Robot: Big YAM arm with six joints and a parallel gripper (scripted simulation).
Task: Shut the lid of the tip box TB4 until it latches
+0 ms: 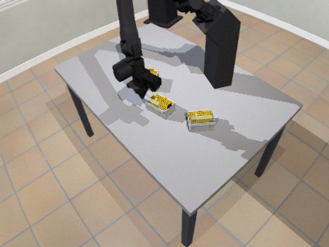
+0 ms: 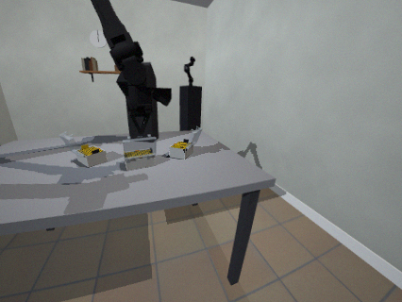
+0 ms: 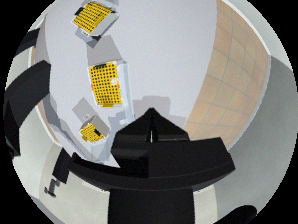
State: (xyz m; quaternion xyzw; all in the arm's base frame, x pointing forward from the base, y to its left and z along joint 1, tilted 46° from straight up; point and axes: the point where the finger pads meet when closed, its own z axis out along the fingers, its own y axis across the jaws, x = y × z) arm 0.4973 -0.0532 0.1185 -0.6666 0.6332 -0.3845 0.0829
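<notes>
Right now my hand is 60 mm past the lid, 10 mm to the right of it and 80 mm above it.
</notes>
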